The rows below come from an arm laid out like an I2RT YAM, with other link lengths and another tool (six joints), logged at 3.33 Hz.
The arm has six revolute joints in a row. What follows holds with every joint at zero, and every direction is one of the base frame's.
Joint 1 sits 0.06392 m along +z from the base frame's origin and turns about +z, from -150.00 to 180.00 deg.
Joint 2 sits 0.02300 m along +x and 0.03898 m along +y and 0.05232 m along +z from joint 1 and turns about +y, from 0.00 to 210.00 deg.
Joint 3 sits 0.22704 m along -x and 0.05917 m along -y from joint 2 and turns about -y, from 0.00 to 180.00 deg.
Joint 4 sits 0.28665 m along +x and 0.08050 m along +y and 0.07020 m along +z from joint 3 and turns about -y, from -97.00 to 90.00 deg.
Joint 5 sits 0.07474 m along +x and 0.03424 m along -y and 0.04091 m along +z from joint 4 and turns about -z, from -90.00 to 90.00 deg.
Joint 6 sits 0.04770 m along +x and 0.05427 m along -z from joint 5 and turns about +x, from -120.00 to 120.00 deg.
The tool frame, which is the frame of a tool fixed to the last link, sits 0.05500 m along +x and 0.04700 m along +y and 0.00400 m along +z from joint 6; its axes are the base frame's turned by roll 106.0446, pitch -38.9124 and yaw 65.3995 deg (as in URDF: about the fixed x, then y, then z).
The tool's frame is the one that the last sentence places.
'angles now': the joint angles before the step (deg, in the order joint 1, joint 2, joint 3, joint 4, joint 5, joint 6). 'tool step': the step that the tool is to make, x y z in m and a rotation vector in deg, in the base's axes. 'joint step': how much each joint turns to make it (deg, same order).
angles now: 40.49, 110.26, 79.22, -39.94, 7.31, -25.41
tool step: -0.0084, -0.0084, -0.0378, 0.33, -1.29, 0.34
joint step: 0.01, -0.16, -8.16, 9.27, 0.44, -0.52
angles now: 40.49, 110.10, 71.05, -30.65, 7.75, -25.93
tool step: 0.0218, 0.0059, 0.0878, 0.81, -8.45, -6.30
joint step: 0.39, -7.08, 8.52, -9.50, 7.14, 4.28
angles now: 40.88, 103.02, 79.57, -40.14, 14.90, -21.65
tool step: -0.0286, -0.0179, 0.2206, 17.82, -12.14, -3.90
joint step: -0.04, -16.59, 19.70, -16.99, -2.19, 6.53
